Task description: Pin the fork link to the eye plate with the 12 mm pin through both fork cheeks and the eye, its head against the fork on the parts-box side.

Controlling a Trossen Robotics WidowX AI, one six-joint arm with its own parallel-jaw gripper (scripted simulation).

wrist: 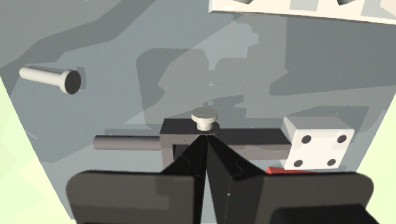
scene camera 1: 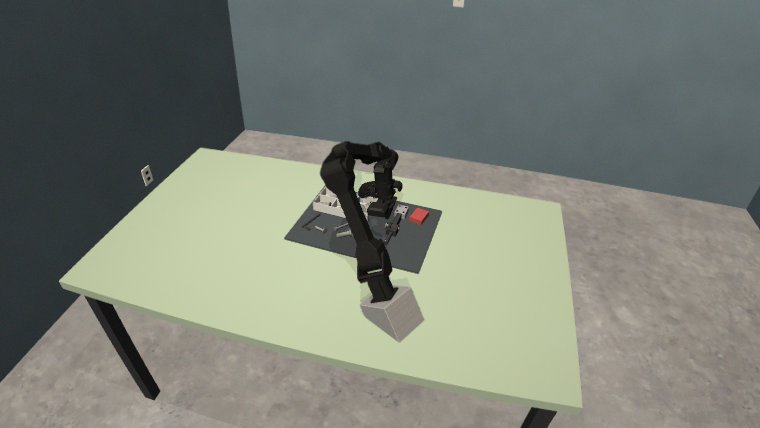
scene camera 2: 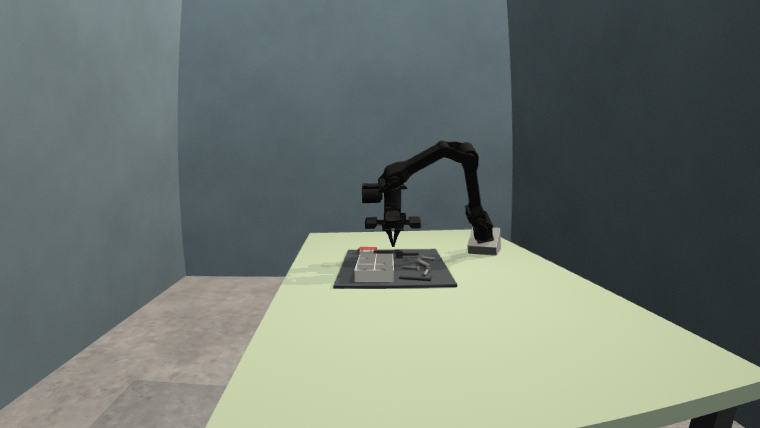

I see my gripper (scene camera 1: 387,218), a white parts box (scene camera 2: 373,273), a headed pin (wrist: 69,81) and a fork link (wrist: 174,130).
My gripper shows as well in the wrist view (wrist: 205,142) and in scene camera 2 (scene camera 2: 393,246).
